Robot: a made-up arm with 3 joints. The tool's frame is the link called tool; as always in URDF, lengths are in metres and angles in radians. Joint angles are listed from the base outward. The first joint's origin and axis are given. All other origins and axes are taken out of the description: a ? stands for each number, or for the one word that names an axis. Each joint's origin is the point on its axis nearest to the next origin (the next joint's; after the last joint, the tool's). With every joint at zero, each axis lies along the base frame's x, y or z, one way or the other. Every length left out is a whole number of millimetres.
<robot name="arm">
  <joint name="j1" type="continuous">
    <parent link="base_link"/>
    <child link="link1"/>
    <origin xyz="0 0.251 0.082" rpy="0 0 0"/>
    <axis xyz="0 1 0"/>
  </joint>
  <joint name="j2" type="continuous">
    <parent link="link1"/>
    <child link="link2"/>
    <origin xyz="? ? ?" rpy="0 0 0"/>
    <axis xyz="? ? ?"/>
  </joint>
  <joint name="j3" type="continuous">
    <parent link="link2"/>
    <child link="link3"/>
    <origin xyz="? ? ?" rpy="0 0 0"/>
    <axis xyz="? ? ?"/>
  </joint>
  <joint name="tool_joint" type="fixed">
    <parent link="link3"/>
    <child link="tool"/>
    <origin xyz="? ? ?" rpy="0 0 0"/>
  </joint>
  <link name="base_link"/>
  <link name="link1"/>
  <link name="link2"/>
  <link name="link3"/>
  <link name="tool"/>
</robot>
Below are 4 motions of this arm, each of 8 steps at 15 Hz.
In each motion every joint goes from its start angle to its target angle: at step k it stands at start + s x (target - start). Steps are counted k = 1, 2, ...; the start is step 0. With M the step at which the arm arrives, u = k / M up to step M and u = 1 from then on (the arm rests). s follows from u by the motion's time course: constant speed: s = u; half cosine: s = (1 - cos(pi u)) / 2; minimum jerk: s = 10 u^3 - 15 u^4 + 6 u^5.
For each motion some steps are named. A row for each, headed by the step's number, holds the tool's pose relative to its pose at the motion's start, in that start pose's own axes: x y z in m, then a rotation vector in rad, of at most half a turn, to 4 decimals.
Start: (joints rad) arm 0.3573 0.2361 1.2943
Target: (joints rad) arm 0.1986 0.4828 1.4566
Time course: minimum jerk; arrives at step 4
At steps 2, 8:
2: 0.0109 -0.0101 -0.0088 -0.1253 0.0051 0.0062
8: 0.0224 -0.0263 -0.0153 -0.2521 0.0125 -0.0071

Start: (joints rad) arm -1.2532 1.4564 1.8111
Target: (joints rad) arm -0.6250 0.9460 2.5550
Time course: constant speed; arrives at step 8
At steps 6, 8:
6: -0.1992 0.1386 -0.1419 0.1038 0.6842 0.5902
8: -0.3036 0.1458 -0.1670 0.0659 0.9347 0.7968

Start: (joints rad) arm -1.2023 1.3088 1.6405
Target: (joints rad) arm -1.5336 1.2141 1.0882
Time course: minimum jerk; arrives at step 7
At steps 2, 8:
2: 0.0092 -0.0109 0.0260 0.0151 -0.0926 -0.0458
8: 0.0038 -0.0870 0.1752 0.0276 -0.6481 -0.3340

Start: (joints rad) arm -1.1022 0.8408 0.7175
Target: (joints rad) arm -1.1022 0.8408 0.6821
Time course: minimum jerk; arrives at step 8
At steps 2, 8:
2: 0.0001 0.0000 0.0010 0.0000 -0.0037 0.0000
8: 0.0012 0.0000 0.0096 0.0000 -0.0354 0.0000

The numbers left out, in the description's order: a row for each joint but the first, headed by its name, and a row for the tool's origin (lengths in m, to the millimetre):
j2: xyz -0.099 0 0.013, axis 0 0 1
j3: xyz -0.053 0.034 0, axis 0 1 0
tool: xyz 0.271 0 -0.04

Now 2 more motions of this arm.
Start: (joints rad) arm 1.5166 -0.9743 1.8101
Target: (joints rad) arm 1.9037 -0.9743 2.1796
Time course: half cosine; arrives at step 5
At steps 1, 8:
1: -0.0065 -0.0072 -0.0157 0.0078 0.0560 -0.0296
8: -0.1144 -0.0456 -0.1470 0.1334 0.5837 -0.2955

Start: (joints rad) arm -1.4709 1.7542 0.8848
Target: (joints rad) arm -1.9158 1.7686 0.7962
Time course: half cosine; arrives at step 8
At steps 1, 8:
1: 0.0016 -0.0037 -0.0012 -0.0110 -0.0003 -0.0125
8: 0.0255 -0.1014 -0.0200 -0.3019 -0.0029 -0.3159

